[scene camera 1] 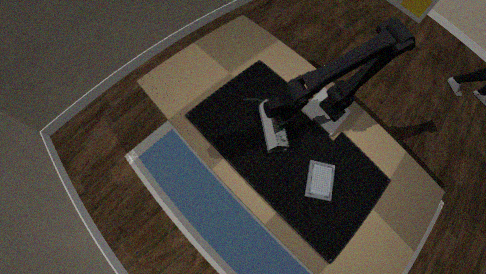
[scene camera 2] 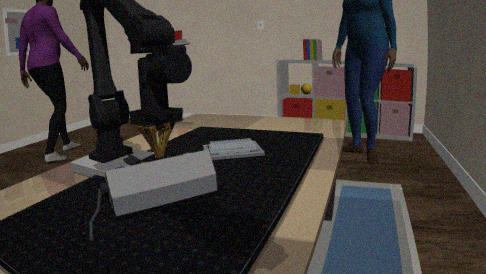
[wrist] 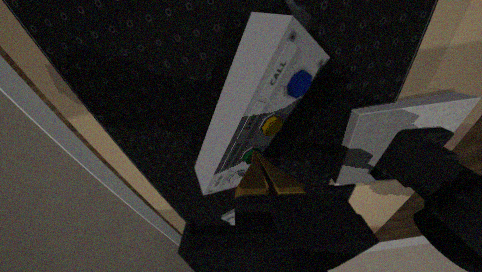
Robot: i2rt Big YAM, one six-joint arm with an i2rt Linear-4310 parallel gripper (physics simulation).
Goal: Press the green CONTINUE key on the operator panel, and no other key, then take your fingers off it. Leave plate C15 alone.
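Places are measured from the arm's base along level axes (x down, y right, z back), in millimetres.
Where they show: gripper, between the fingertips: (scene camera 1: 280, 123) (scene camera 2: 160, 157) (wrist: 255, 154); arm's base, origin of its link: (scene camera 1: 331, 108) (scene camera 2: 110, 155) (wrist: 403, 153).
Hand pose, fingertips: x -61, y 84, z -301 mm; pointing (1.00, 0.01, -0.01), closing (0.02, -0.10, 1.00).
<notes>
Things, the pixels of their top centre, and the offset from my fingertips. "pt": a spot on its surface instead. Level surfaces: height alone.
- white operator panel, centre of its top: (wrist: 245, 145) (scene camera 2: 156, 157) (scene camera 1: 275, 120) dx -8, dy +22, dz -11 mm
- yellow key, centre of its top: (wrist: 273, 129) dx +1, dy +33, dz +21 mm
- blue key, centre of its top: (wrist: 302, 86) dx +1, dy +76, dz +45 mm
- Plate C15, centre of its top: (scene camera 2: 231, 143) (scene camera 1: 322, 179) dx +50, dy -296, dz -1 mm
- black mat, height of its surface: dx +76 mm
- wooden table, height of its surface: dx +89 mm
- grey cable, a spot on its surface: (scene camera 2: 95, 215) pt dx +70, dy +167, dz +34 mm
The white operator panel (scene camera 1: 268, 127) (scene camera 2: 160, 182) (wrist: 230, 95) lies on the black mat, its key face turned away from scene camera 2. In the wrist view its green key (wrist: 248, 156) shows beside the fingertips, partly covered and in shadow; the yellow key (wrist: 271, 126) and blue key (wrist: 300, 83) lie farther along. My gripper (scene camera 2: 160, 156) (wrist: 255, 154) is shut and empty, tips pointing down at the green key. I cannot tell whether they touch it. In scene camera 1 the arm hides the fingers. Plate C15 (scene camera 1: 320, 180) (scene camera 2: 234, 149) (wrist: 229, 217) lies apart from the panel.
The black mat (scene camera 1: 230, 145) (scene camera 2: 200, 225) (wrist: 150, 75) lies on the wooden table (scene camera 1: 175, 80). The arm's pale base plate (scene camera 1: 330, 122) (wrist: 360, 130) stands beside the mat. A grey cable (scene camera 2: 95, 215) runs from the panel's end. Two people stand beyond the table in scene camera 2.
</notes>
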